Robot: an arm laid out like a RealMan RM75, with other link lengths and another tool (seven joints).
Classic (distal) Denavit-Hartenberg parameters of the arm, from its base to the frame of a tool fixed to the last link. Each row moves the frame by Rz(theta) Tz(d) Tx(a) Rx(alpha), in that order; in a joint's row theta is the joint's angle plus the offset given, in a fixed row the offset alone. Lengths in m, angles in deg.
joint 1: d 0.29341  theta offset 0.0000  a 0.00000  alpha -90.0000
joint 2: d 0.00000  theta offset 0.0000  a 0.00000  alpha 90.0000
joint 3: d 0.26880  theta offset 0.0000  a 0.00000  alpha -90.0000
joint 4: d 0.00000  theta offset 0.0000  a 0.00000  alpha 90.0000
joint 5: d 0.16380  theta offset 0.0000  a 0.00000  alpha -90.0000
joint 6: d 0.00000  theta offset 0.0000  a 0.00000  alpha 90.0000
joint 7: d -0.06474  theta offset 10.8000  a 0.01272  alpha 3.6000
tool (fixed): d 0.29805  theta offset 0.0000  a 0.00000  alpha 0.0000
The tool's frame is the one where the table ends.
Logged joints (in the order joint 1, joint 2, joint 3, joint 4, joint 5, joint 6, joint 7), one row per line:
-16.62, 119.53, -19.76, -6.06, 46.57, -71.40, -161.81
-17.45, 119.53, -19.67, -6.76, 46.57, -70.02, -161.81
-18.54, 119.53, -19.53, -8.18, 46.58, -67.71, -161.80
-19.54, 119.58, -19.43, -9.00, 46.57, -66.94, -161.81
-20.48, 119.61, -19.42, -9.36, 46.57, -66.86, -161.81
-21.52, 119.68, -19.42, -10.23, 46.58, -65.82, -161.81
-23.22, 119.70, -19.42, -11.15, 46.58, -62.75, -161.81
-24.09, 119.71, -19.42, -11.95, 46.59, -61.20, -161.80
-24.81, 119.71, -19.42, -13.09, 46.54, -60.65, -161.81
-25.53, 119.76, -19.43, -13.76, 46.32, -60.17, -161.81
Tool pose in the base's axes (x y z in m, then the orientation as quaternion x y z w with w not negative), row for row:
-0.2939, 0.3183, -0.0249, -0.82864, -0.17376, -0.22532, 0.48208
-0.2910, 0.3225, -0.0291, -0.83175, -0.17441, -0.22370, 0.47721
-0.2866, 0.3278, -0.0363, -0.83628, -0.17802, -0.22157, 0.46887
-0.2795, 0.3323, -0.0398, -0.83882, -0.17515, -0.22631, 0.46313
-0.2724, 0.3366, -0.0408, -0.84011, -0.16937, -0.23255, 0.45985
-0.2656, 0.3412, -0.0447, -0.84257, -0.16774, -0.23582, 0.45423
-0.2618, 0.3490, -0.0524, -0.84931, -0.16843, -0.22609, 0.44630
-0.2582, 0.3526, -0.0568, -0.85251, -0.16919, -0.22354, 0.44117
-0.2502, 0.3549, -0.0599, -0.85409, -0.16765, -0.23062, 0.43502
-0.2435, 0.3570, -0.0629, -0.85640, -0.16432, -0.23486, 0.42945
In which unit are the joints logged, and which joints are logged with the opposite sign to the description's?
The joints are logged in degrees. Opposite sign: joint 2, joint 5, joint 7.
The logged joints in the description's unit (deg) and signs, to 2 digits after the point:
-16.62, -119.53, -19.76, -6.06, -46.57, -71.40, 161.81
-17.45, -119.53, -19.67, -6.76, -46.57, -70.02, 161.81
-18.54, -119.53, -19.53, -8.18, -46.58, -67.71, 161.80
-19.54, -119.58, -19.43, -9.00, -46.57, -66.94, 161.81
-20.48, -119.61, -19.42, -9.36, -46.57, -66.86, 161.81
-21.52, -119.68, -19.42, -10.23, -46.58, -65.82, 161.81
-23.22, -119.70, -19.42, -11.15, -46.58, -62.75, 161.81
-24.09, -119.71, -19.42, -11.95, -46.59, -61.20, 161.80
-24.81, -119.71, -19.42, -13.09, -46.54, -60.65, 161.81
-25.53, -119.76, -19.43, -13.76, -46.32, -60.17, 161.81

